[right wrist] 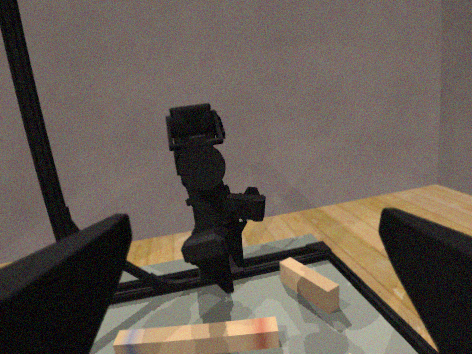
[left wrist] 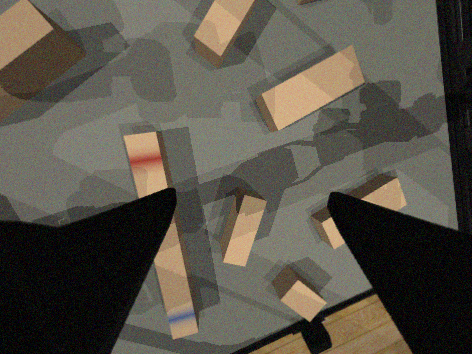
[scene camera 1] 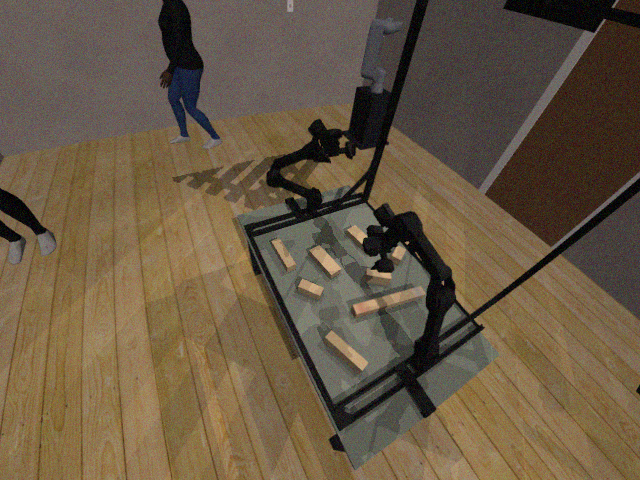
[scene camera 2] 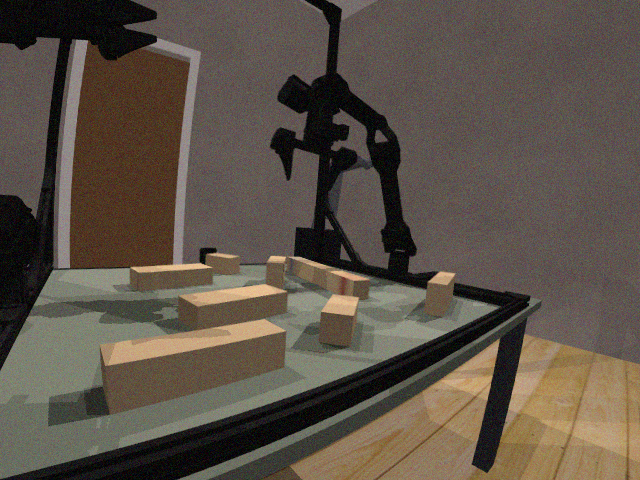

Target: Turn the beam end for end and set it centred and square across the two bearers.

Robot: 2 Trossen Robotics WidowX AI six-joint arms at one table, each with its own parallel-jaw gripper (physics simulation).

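Places are measured from the left arm's base along level axes (x ahead, y left, z up), in metres.
Pixels of known places: left gripper, between the fingertips: (right wrist: 236, 278) (left wrist: 252, 197) (scene camera 1: 369, 258) (scene camera 2: 309, 185); right gripper, between the fingertips: (right wrist: 255, 223) (scene camera 1: 341, 160) (scene camera 2: 156, 28); left arm's base, origin of its link: (scene camera 1: 418, 363) (scene camera 2: 397, 273); right arm's base, origin of its link: (scene camera 1: 311, 211).
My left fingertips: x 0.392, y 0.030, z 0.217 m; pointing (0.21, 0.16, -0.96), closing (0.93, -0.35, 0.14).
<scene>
Ahead of a thing's pixels: the offset from my left fingertips to its top centre.
The beam @(dx -0.128, dy -0.088, dz -0.192 m) (scene camera 1: 390, 301) (scene camera 2: 310, 269) (left wrist: 145, 175) (right wrist: 200, 332) is a long wooden bar lying flat on the table, with a red band near one end and a blue band near the other. The red end points left in scene camera 1. Several plain wooden blocks lie around it; I cannot tell which two are the bearers. My left gripper (scene camera 1: 378, 258) (scene camera 2: 310, 178) (left wrist: 252, 197) is open and empty, above a short block @(dx -0.002, dy -0.108, dz -0.173 m) (scene camera 1: 378, 276) (left wrist: 243, 230) beside the beam. Its finger hides part of the beam. My right gripper (scene camera 2: 155, 25) is open and empty, high and away from the beam.
Longer blocks @(dx +0.302, dy +0.236, dz -0.192 m) (scene camera 1: 282, 254) @(dx +0.186, dy +0.069, dz -0.198 m) (scene camera 1: 325, 260) @(dx +0.228, dy -0.178, dz -0.198 m) (scene camera 1: 356, 235) lie toward the back in scene camera 1, a block @(dx +0.077, dy +0.201, dz -0.192 m) (scene camera 1: 310, 288) at the left, another @(dx +0.060, dy -0.294, dz -0.189 m) (scene camera 1: 398, 254) at the right and a long one @(dx -0.223, dy +0.208, dz -0.173 m) (scene camera 1: 346, 351) (right wrist: 310, 285) in front. Black rails edge the table.
</scene>
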